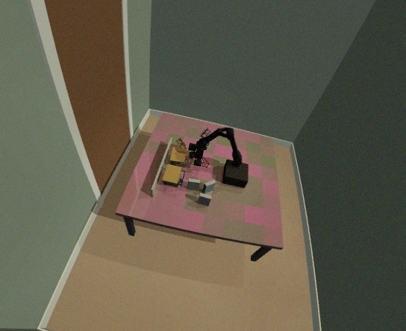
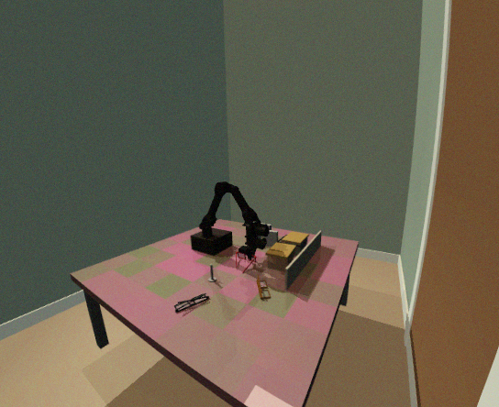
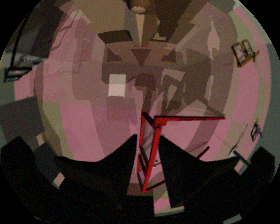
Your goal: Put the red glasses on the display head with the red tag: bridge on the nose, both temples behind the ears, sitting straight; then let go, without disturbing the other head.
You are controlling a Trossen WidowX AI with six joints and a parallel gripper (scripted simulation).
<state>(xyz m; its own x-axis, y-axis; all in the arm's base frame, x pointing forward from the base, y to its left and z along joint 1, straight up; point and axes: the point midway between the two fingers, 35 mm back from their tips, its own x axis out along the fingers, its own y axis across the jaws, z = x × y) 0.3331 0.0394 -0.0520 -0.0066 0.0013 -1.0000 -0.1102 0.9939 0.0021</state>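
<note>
Now: the small post 4 cm behind my gripper tip, 28 cm to the right of it and 1 cm above it. Round my gripper tip: grey backboard: 28 cm ahead, 16 cm to the left, 4 cm above; then yellow display head: 15 cm ahead, 3 cm to the left, 4 cm above.
</note>
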